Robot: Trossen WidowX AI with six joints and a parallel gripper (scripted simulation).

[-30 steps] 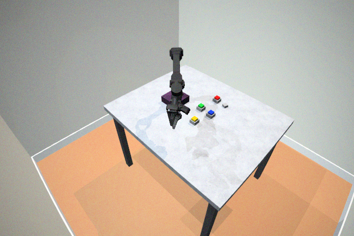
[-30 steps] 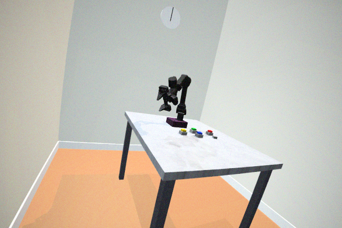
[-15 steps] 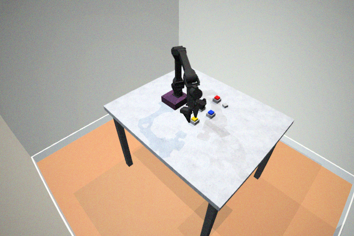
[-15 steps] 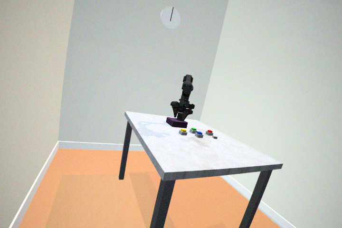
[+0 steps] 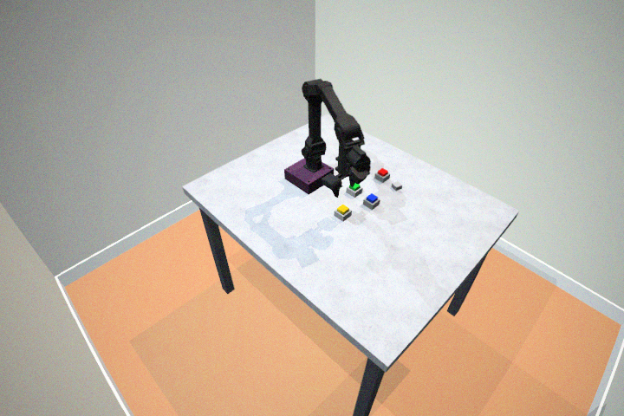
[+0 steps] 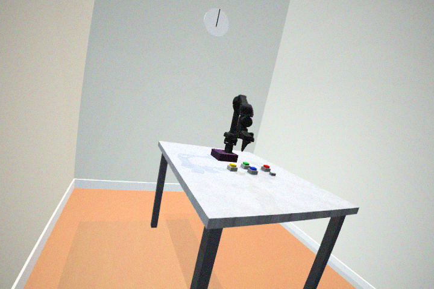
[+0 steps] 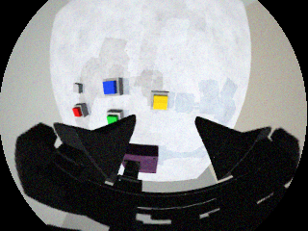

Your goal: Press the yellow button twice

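Right now my gripper tip is 90 mm above the yellow button. From my gripper tip the other things lie so: blue button 130 mm to the left, 90 mm below, 30 mm ahead; green button 140 mm to the left, 90 mm below, 60 mm behind; red button 300 mm to the left, 90 mm below, 40 mm behind.
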